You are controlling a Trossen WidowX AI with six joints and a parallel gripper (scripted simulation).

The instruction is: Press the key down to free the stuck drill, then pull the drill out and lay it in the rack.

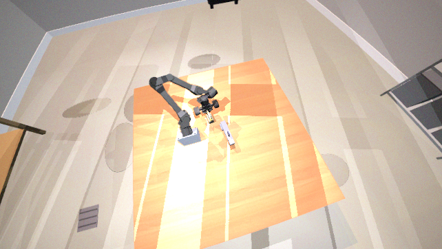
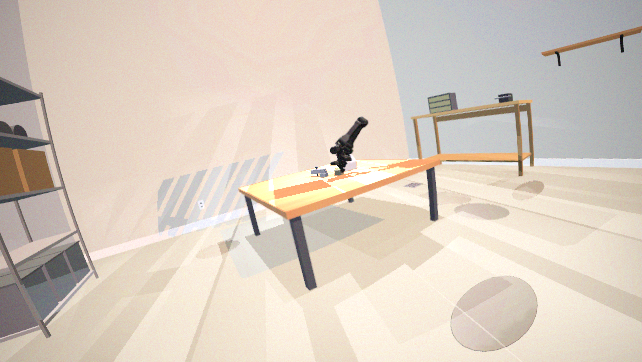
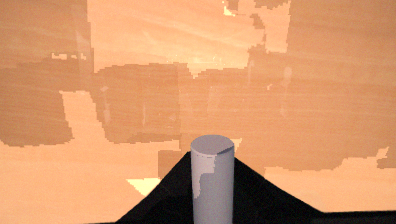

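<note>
My gripper tip is now 40 mm to the left of the drill and 30 mm below it. The rest, counted from my gripper tip: grey block 80 mm ahead, 220 mm to the right, 20 mm above.
</note>
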